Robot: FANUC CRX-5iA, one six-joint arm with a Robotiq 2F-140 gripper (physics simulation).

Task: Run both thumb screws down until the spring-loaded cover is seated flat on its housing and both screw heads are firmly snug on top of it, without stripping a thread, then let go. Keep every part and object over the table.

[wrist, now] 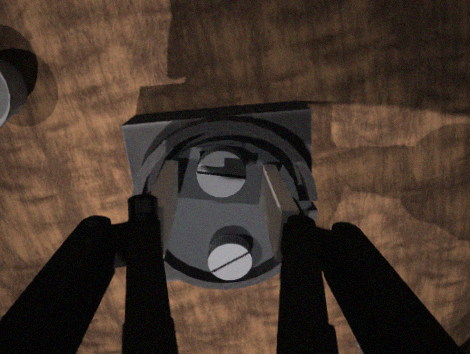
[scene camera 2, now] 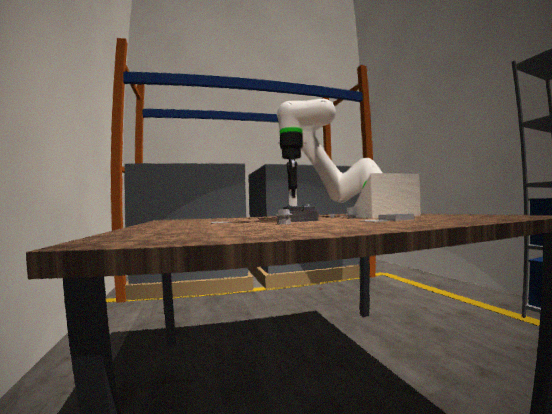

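Note:
The dark grey housing is a square block with a raised round rim on the table. Inside the rim lies the grey cover. The upper thumb screw has a pale slotted head, its slot nearly level in the wrist view. The lower thumb screw has a slanted slot and shows its dark knurled side. My gripper points down at the housing, partly open, its pads apart on either side of the upper screw with visible gaps. The cover's seating height cannot be told.
A small pale round part stands beside the housing. A round grey part is at the wrist view's left edge. A flat grey piece and a large pale block are to the right in the scene view.

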